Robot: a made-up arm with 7 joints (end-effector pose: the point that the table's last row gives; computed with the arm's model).
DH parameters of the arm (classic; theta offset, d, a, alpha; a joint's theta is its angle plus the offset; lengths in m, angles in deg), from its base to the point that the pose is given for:
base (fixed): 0 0.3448 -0.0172 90
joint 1: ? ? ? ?
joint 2: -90 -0.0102 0.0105 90
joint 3: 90 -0.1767 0.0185 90
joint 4: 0 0.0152 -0.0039 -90
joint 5: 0 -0.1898 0.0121 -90
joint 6: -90 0.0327 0.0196 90
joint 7: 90 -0.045 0.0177 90
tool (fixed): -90 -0.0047 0 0
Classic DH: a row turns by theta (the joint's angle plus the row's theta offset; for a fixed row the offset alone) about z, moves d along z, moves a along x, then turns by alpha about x.
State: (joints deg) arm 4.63 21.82 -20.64 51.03 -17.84 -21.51 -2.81
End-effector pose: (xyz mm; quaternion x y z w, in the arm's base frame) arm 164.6 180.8 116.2 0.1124 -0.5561 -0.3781 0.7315
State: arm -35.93 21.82 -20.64 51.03 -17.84 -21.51 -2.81
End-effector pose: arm -27.7 180.8 52.9 -0.0256 -0.2681 -0.3936 0.8789
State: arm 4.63 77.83 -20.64 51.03 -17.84 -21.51 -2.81
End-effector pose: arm 153.9 361.5 248.0 0.4627 -0.3098 -0.5664 0.6076
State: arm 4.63 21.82 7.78 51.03 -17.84 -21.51 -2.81
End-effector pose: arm 162.9 262.3 148.8 0.2564 -0.5873 -0.1799 0.7463
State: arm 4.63 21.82 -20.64 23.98 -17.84 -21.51 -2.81
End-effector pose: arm 129.5 219.4 57.0 0.1366 -0.3536 -0.3683 0.8489
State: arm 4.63 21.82 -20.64 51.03 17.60 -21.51 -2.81
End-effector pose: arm 157.7 221.5 106.1 0.0367 -0.5936 -0.0896 0.7989
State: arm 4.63 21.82 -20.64 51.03 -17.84 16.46 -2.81
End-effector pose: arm 191.8 171.7 104.4 0.2381 -0.2864 -0.3327 0.8664
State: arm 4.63 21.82 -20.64 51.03 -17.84 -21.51 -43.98
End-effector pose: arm 152.6 183.2 120.0 0.3625 -0.6536 -0.1584 0.6453
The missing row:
joint 1: -90 -0.1468 0.0065 -90
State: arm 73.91 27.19 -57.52 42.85 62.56 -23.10 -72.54
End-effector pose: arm 293.1 218.8 333.4 0.2369 -0.7149 0.4737 0.4565
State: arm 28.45 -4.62 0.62 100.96 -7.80 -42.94 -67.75
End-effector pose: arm 166.2 152.7 290.1 0.0624 -0.8350 0.5453 0.0398
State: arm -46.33 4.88 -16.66 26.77 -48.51 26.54 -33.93
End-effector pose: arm -150.6 85.5 17.7 0.2314 0.1516 -0.6128 0.7402
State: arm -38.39 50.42 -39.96 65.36 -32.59 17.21 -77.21
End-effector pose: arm -59.9 188.3 73.5 0.5274 -0.4079 -0.5904 0.4550
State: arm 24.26 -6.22 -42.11 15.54 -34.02 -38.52 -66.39
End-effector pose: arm 162.6 45.5 104.7 0.2103 -0.7830 -0.1946 0.5520
